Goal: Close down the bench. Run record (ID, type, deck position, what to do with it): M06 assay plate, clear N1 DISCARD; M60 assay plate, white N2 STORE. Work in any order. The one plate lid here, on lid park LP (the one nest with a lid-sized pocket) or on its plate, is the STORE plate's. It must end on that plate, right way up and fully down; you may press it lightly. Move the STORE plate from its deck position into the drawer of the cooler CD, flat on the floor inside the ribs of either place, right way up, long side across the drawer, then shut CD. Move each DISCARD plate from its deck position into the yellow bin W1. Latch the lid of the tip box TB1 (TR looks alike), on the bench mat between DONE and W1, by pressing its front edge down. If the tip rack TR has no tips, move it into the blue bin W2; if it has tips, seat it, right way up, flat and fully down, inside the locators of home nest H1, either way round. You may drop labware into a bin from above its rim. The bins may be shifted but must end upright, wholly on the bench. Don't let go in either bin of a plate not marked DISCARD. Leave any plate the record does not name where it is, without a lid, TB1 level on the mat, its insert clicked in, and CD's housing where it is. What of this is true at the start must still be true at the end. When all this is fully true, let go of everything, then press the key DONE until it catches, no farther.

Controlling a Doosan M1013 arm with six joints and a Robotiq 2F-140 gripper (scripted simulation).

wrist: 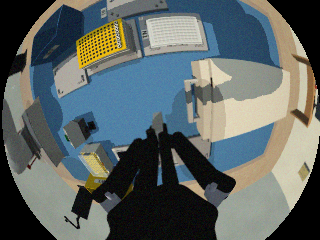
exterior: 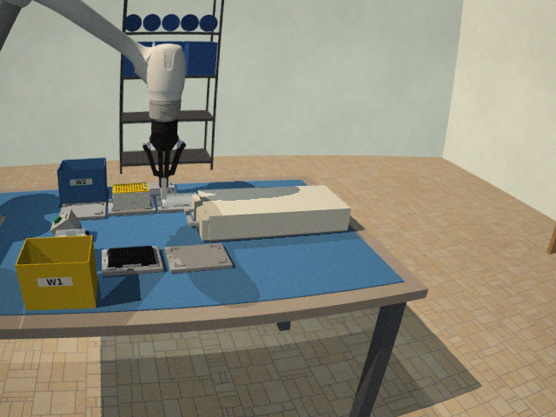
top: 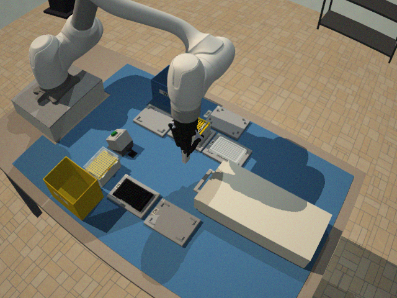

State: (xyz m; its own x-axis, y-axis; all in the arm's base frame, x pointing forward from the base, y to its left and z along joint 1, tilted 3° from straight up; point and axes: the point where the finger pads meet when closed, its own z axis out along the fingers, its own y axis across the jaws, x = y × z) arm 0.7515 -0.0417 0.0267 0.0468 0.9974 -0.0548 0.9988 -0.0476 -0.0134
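My hand is 18 cm to the right of the clear plate, 12 cm above it and 8 cm short of it. The rest, counted from my hand: tip rack TR: 19 cm to the left, 10 cm behind, 8 cm below; black plate: 18 cm to the right, 12 cm below, 12 cm behind; nest N2: 19 cm to the right, 13 cm below, 6 cm ahead.
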